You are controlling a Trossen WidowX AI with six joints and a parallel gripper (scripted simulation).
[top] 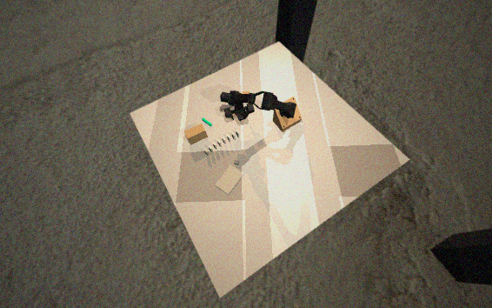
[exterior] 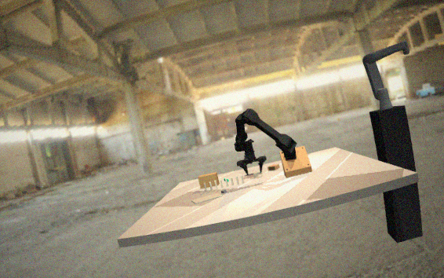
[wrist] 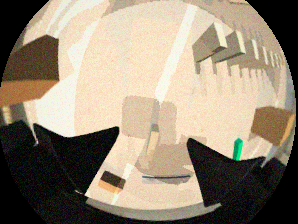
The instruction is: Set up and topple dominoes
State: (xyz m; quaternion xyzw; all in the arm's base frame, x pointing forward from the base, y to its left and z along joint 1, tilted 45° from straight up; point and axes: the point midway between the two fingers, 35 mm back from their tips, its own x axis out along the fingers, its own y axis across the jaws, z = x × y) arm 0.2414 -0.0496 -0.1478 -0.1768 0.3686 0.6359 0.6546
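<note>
Right now my gripper tip is 20 mm short of the grey bar, 150 mm to the left of it and 20 mm above it. From my gripper tip the other things lie so: brown box: 310 mm ahead, 20 mm to the right, 20 mm above; then green stick: 210 mm ahead, 90 mm to the right, 20 mm below; then small dark piece: 160 mm ahead, 270 mm to the left, 20 mm below.
</note>
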